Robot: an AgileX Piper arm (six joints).
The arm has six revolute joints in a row. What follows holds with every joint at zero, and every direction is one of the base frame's.
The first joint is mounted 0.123 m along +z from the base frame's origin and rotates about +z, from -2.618 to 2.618 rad.
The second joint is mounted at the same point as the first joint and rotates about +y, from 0 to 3.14 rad.
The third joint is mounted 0.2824 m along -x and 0.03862 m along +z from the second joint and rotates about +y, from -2.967 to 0 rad.
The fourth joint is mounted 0.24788 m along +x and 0.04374 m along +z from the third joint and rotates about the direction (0.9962, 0, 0.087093), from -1.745 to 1.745 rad.
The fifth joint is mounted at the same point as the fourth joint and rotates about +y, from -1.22 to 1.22 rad.
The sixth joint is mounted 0.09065 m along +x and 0.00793 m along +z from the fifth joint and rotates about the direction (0.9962, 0, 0.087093), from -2.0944 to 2.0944 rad.
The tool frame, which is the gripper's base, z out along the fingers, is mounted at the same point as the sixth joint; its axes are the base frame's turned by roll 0, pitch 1.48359 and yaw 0 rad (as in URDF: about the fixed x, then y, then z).
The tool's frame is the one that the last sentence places.
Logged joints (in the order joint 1, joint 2, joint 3, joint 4, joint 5, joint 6), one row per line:
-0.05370 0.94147 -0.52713 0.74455 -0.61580 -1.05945
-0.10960 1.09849 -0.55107 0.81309 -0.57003 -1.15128
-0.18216 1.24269 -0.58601 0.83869 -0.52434 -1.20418
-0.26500 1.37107 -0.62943 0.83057 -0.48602 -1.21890
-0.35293 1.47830 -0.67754 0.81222 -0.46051 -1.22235
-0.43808 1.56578 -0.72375 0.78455 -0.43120 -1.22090
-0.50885 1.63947 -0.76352 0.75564 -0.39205 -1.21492
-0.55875 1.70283 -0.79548 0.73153 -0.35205 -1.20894
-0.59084 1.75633 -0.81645 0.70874 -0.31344 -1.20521
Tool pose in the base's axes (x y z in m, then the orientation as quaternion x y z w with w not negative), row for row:
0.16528 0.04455 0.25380 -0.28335 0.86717 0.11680 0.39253
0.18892 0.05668 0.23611 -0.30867 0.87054 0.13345 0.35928
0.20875 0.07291 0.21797 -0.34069 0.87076 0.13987 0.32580
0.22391 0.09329 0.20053 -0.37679 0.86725 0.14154 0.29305
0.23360 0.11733 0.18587 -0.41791 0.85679 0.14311 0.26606
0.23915 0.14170 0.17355 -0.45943 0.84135 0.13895 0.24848
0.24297 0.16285 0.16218 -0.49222 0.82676 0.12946 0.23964
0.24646 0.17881 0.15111 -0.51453 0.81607 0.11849 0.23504
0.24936 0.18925 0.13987 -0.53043 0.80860 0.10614 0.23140
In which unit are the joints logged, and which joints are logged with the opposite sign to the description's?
The joints are logged in radians. Opposite sign: joint 1, joint 5.
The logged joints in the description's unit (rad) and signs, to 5 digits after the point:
0.05370 0.94147 -0.52713 0.74455 0.61580 -1.05945
0.10960 1.09849 -0.55107 0.81309 0.57003 -1.15128
0.18216 1.24269 -0.58601 0.83869 0.52434 -1.20418
0.26500 1.37107 -0.62943 0.83057 0.48602 -1.21890
0.35293 1.47830 -0.67754 0.81222 0.46051 -1.22235
0.43808 1.56578 -0.72375 0.78455 0.43120 -1.22090
0.50885 1.63947 -0.76352 0.75564 0.39205 -1.21492
0.55875 1.70283 -0.79548 0.73153 0.35205 -1.20894
0.59084 1.75633 -0.81645 0.70874 0.31344 -1.20521

